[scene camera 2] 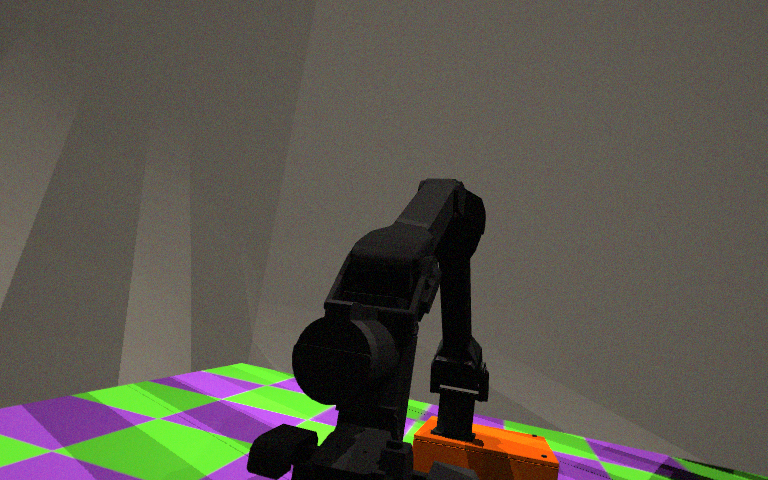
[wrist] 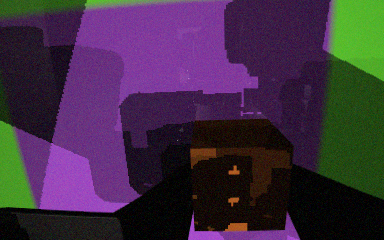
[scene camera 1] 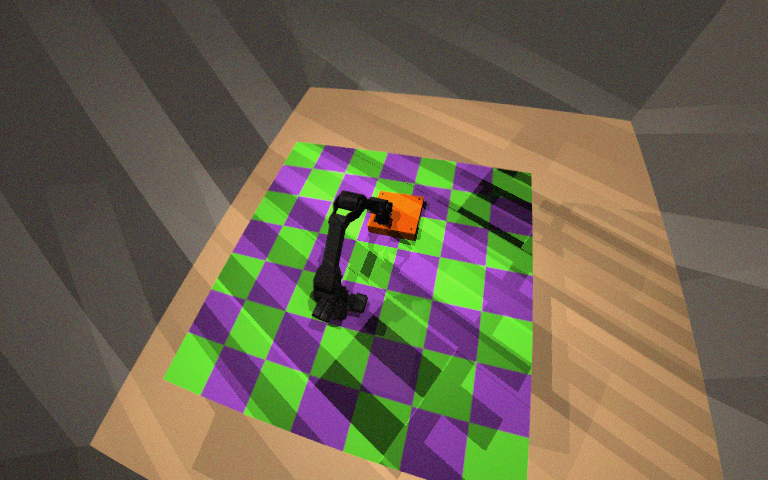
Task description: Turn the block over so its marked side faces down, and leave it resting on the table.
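Note:
Block [wrist: 241, 169]; out of frame in scene camera 2. My gripper [wrist: 235, 171] visible.

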